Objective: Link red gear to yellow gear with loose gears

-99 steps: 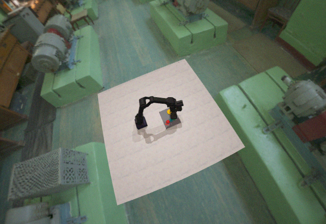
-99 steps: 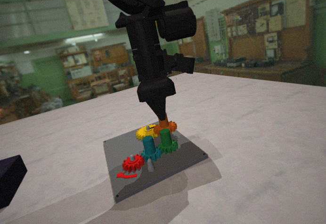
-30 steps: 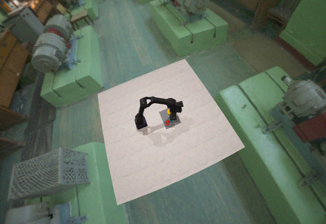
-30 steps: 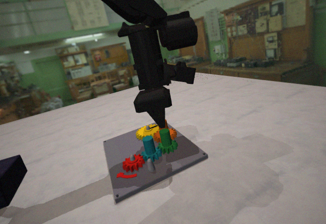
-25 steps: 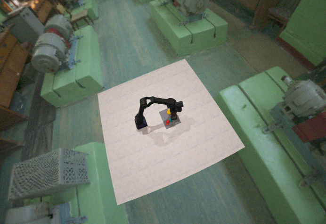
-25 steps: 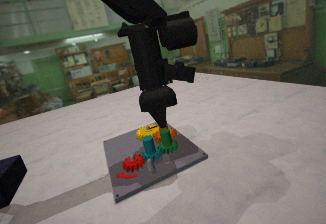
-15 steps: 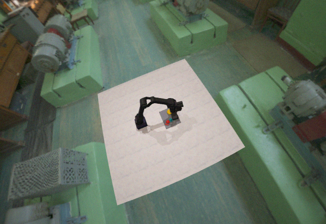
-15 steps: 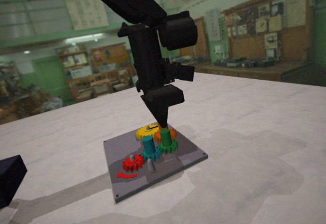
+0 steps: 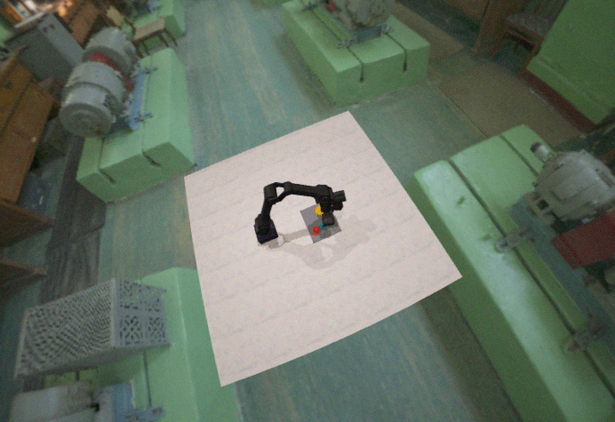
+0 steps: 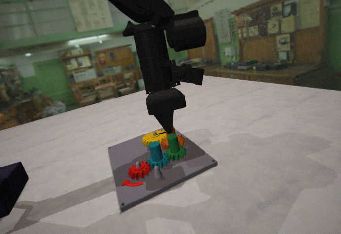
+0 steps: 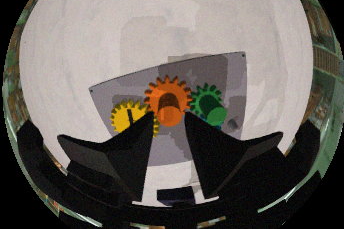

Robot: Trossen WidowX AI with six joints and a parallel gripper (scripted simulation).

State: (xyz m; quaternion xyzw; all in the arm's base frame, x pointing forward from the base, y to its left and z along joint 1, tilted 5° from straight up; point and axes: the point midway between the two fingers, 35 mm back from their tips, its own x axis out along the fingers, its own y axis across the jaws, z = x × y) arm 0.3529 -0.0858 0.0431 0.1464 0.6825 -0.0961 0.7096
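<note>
The orange gear is 20 mm below my gripper tip. Round my gripper tip: yellow gear: 20 mm behind, 50 mm to the left, 30 mm below; green gear: 10 mm behind, 40 mm to the right, 20 mm below; teal gear: 50 mm behind, 40 mm to the right, 20 mm below.
</note>
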